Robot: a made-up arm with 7 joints.
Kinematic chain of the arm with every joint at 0, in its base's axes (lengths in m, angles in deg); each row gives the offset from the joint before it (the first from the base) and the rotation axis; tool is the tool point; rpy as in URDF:
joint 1: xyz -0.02 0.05 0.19 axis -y
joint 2: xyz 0 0.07 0.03 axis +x
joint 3: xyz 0 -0.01 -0.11 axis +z
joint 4: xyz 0 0.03 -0.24 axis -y
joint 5: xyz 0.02 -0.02 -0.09 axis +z
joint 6: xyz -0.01 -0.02 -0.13 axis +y
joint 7: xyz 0 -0.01 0.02 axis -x
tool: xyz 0.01 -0.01 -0.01 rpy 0 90 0
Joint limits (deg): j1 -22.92..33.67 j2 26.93..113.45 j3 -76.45..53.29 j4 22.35..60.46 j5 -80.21..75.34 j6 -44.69..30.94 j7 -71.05..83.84
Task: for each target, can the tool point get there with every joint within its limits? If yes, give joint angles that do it. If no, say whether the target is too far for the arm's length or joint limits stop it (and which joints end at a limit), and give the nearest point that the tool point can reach.
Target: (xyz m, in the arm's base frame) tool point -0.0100 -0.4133 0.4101
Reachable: no: joint limits stop it (at a limit: joint 1, joint 2, joint 4, joint 5) | nearest point 0.2635 0.1136 -0.1193 | short by 0.795 m
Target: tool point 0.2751 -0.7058 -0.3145
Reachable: no: too far | nearest point 0.1986 0.1058 -0.1838 | short by 0.826 m
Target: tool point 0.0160 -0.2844 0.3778
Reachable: no: joint limits stop it (at a limit: joint 1, joint 2, joint 4, joint 5) | nearest point 0.2755 0.1228 -0.1046 | short by 0.683 m
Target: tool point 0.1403 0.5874 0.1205
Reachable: yes | joints -16.81 81.03 18.46 42.23 33.74 20.83 39.04
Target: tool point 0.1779 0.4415 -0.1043
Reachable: yes | joints 7.50 41.33 20.28 49.91 0.24 -38.59 43.08
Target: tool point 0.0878 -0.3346 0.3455
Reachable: no: joint limits stop it (at a limit: joint 1, joint 2, joint 4, joint 5) | nearest point 0.2822 0.1202 -0.1038 | short by 0.668 m
